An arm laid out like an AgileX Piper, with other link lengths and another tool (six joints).
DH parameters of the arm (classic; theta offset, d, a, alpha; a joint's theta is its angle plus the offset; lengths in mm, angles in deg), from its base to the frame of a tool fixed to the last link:
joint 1: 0 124.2 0 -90
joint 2: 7.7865 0 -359.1 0
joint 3: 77.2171 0 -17.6 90
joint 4: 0 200.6 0 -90
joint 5: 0 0 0 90
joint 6: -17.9 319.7 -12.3 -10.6
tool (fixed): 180 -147.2 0 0
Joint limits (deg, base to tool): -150..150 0..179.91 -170..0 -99.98..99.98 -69.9..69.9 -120..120
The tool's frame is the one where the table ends.
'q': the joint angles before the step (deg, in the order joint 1, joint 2, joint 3, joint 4, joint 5, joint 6). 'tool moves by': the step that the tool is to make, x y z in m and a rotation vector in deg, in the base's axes. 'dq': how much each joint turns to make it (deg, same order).
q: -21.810 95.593 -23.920 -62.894 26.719 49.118
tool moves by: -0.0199 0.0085 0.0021 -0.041 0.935 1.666
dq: -0.003 -3.067 4.079 -1.715 -0.332 0.030
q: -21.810 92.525 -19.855 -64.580 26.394 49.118
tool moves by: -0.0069 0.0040 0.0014 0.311 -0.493 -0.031
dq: -0.012 -1.487 1.337 0.221 -0.470 -0.026
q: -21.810 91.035 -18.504 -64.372 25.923 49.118
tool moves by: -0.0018 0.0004 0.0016 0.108 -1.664 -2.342
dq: 0.003 -0.584 0.131 0.264 -0.239 2.418
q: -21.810 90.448 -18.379 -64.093 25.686 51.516
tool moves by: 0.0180 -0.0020 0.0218 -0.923 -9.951 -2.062
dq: -0.007 -3.902 -2.995 -0.699 -2.631 4.170
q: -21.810 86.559 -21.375 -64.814 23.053 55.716
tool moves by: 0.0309 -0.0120 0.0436 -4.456 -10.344 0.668
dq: -0.002 -3.694 -7.308 -1.123 -0.241 0.442
